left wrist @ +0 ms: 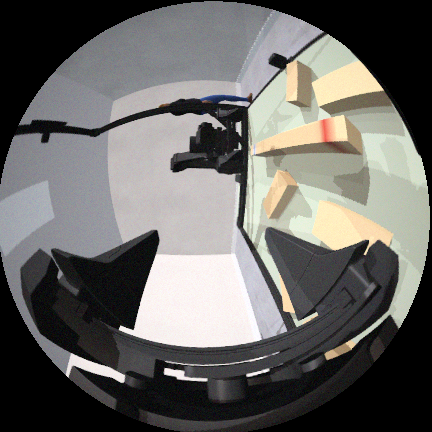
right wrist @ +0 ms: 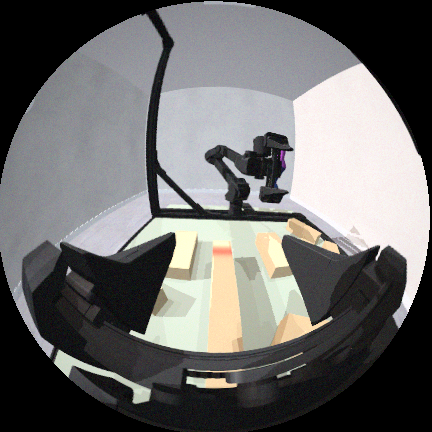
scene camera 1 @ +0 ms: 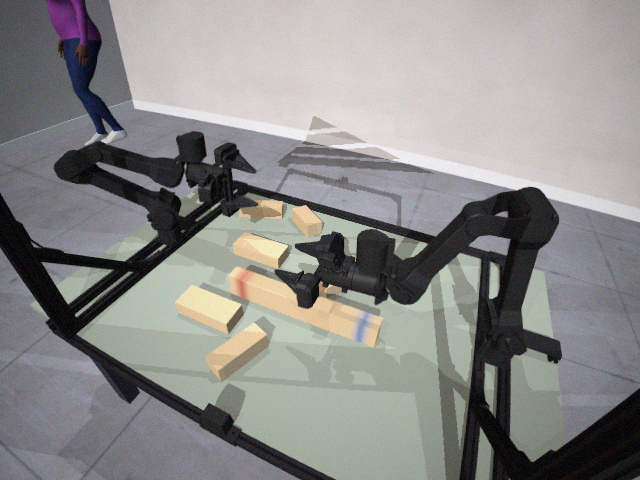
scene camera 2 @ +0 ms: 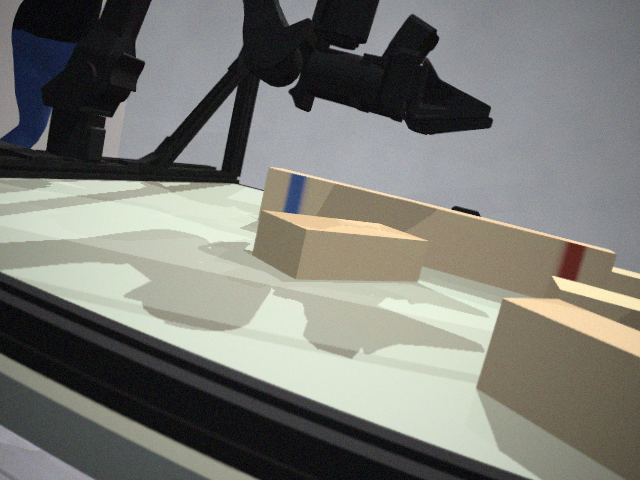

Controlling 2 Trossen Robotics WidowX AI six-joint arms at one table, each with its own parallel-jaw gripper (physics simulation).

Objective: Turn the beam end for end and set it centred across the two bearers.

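Seen in the pictures: left gripper, fingertip midpoint: (left wrist: 212,234) (right wrist: 289,170) (scene camera 1: 256,189); right gripper, fingertip midpoint: (left wrist: 240,128) (right wrist: 231,239) (scene camera 1: 285,258) (scene camera 2: 491,118); left arm's base, link origin: (right wrist: 234,212) (scene camera 1: 170,237); right arm's base, link origin: (left wrist: 242,167) (scene camera 1: 493,353) (scene camera 2: 72,158).
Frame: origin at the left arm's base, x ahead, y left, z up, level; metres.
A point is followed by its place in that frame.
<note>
The long beam (scene camera 1: 305,305) (scene camera 2: 465,237) {x 0.429, y -0.047, z 0.022 m} (left wrist: 300,140) {x 0.385, y -0.055, z 0.044 m} (right wrist: 225,305) {x 0.439, y -0.064, z 0.044 m} lies on the table, its red band toward the left arm and its blue band toward the right in scene camera 1. Pale blocks (scene camera 1: 208,304) {x 0.282, y -0.167, z 0.019 m} (scene camera 1: 258,248) {x 0.276, y 0.060, z 0.019 m} lie apart from it, one on either side; which blocks are the two bearers I cannot tell. My right gripper (scene camera 1: 286,259) {x 0.435, y -0.068, z 0.147 m} (scene camera 2: 490,119) {x 0.435, y -0.068, z 0.147 m} (right wrist: 231,239) {x 0.435, y -0.068, z 0.147 m} is open and empty, above the table and pointing across it; it partly hides the beam and a block. My left gripper (scene camera 1: 255,189) {x 0.283, y 0.064, z 0.208 m} (left wrist: 212,234) {x 0.283, y 0.064, z 0.208 m} is open and empty, raised at the table's far left corner.
More blocks (scene camera 1: 236,351) {x 0.415, y -0.244, z 0.025 m} (scene camera 1: 261,209) {x 0.176, y 0.237, z 0.017 m} (scene camera 1: 307,221) {x 0.347, y 0.230, z 0.028 m} lie around the beam. Another block (scene camera 2: 336,253) {x 0.508, y 0.127, z 0.002 m} (left wrist: 280,195) {x 0.477, y 0.071, z 0.019 m} lies close to its blue half. Black rails frame the table, with a small black box (scene camera 1: 217,417) {x 0.465, y -0.374, z 0.035 m} on the front rail. A person (scene camera 1: 80,56) stands behind the left arm.
</note>
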